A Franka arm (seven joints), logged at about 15 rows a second.
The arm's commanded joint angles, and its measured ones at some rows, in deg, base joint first. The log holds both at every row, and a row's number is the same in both.
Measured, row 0:
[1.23 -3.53 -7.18 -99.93 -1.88 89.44 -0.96]
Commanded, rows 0 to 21:
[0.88 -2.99 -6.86 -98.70 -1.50 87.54 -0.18]
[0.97 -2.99 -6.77 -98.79 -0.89 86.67 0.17]
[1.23 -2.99 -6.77 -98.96 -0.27 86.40 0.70]
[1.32 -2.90 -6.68 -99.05 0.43 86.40 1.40]
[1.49 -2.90 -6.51 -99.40 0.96 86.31 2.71]
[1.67 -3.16 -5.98 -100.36 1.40 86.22 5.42]
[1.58 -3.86 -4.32 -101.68 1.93 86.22 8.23]
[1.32 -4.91 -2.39 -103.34 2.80 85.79 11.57]
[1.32 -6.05 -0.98 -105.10 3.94 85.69 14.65]
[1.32 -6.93 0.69 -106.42 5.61 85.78 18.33]
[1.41 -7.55 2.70 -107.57 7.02 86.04 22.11]
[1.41 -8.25 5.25 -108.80 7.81 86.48 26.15]
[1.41 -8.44 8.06 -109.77 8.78 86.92 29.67]
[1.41 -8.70 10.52 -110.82 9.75 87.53 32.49]
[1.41 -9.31 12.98 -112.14 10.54 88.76 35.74]
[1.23 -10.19 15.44 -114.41 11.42 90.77 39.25]
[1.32 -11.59 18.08 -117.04 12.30 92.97 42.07]
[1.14 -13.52 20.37 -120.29 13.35 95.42 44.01]
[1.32 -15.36 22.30 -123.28 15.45 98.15 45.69]
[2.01 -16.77 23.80 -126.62 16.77 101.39 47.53]
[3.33 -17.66 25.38 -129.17 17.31 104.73 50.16]
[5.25 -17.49 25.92 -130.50 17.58 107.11 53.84]
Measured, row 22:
[2.39 -12.20 23.67 -121.78 15.28 99.40 46.68]
